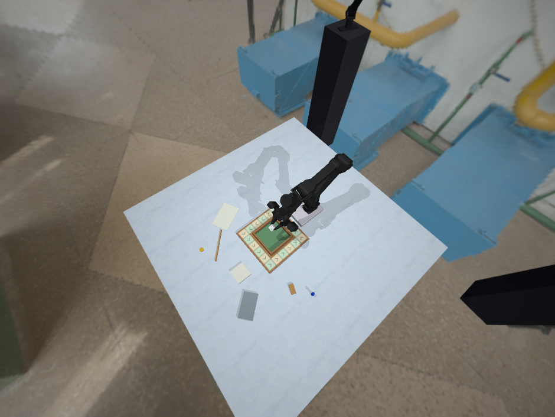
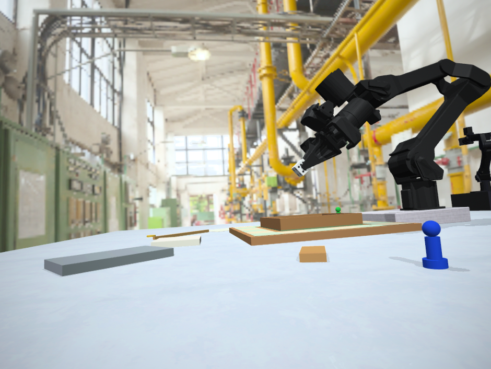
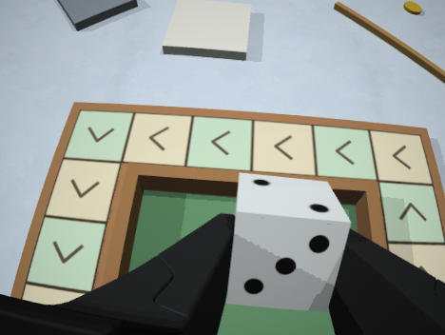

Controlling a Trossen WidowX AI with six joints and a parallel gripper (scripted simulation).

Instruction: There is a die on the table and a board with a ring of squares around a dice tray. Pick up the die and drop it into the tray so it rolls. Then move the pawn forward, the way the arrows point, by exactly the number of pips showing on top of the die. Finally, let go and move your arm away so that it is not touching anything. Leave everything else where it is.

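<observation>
Now: gripper tip 11 cm past the green pawn, 10 cm above it and 8 cm to the left of it. The rest, counted from my gripper tip: green dice tray (12 cm below); then cream tile (24 cm ahead, 12 cm below, 6 cm to the left); then orange block (28 cm to the left, 12 cm below, 8 cm ahead).
</observation>
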